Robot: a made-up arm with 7 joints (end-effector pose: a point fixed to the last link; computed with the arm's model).
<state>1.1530 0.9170 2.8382 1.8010 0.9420 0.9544 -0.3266</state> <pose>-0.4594 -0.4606 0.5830 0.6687 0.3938 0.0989 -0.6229</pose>
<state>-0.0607 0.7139 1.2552 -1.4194 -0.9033 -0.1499 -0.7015</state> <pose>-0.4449 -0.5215 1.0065 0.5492 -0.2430 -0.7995 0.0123</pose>
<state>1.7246 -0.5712 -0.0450 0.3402 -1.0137 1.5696 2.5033</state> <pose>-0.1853 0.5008 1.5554 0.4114 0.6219 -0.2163 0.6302</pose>
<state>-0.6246 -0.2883 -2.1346 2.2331 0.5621 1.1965 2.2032</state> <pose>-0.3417 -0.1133 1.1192 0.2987 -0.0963 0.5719 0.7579</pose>
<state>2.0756 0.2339 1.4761 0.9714 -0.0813 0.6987 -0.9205</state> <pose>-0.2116 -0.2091 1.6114 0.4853 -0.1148 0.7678 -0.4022</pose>
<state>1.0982 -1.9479 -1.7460 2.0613 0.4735 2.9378 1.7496</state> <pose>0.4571 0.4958 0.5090 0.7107 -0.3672 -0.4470 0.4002</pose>
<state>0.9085 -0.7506 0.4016 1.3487 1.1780 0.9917 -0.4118</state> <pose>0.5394 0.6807 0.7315 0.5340 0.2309 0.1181 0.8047</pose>
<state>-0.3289 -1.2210 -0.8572 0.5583 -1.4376 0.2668 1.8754</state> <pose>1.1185 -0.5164 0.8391 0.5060 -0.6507 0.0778 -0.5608</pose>
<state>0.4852 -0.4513 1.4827 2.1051 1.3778 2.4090 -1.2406</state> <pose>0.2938 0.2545 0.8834 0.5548 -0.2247 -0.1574 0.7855</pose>
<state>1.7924 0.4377 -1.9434 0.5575 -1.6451 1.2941 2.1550</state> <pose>0.3173 -0.1765 1.6597 0.7505 -0.1150 -0.6016 -0.2480</pose>
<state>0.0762 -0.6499 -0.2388 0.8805 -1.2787 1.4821 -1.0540</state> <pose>0.8510 0.1520 1.2890 0.0695 0.9229 -0.2409 -0.2922</pose>
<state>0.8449 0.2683 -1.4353 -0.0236 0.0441 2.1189 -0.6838</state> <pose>-0.3060 -0.1756 1.4353 0.0996 -0.6855 -0.4265 -0.5815</pose>
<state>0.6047 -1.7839 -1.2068 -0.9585 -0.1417 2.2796 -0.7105</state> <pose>0.4409 0.5651 0.6361 0.1456 0.5291 0.8274 -0.1193</pose>
